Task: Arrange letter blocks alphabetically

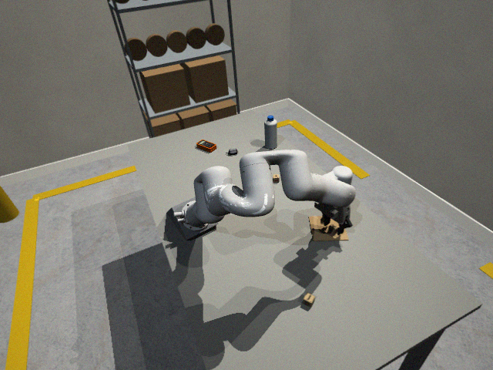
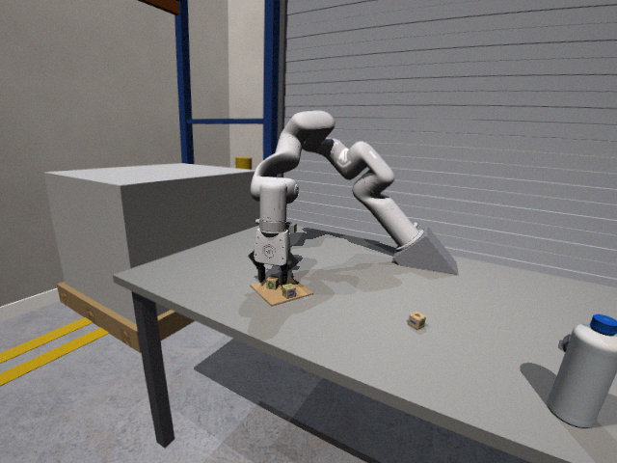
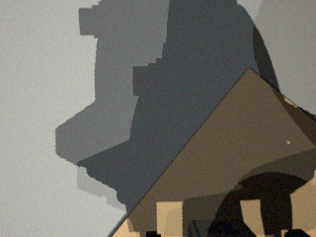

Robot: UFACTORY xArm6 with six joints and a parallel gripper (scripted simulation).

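Now: the mat 30 mm to the left of my hand, 30 mm below it and 10 mm behind it. From my hand the other things lie so: orange meter (880 mm to the left, 310 mm behind, 20 mm below); white bottle (730 mm to the left, 50 mm above, 40 mm ahead); dark object (750 mm to the left, 200 mm behind, 20 mm below).
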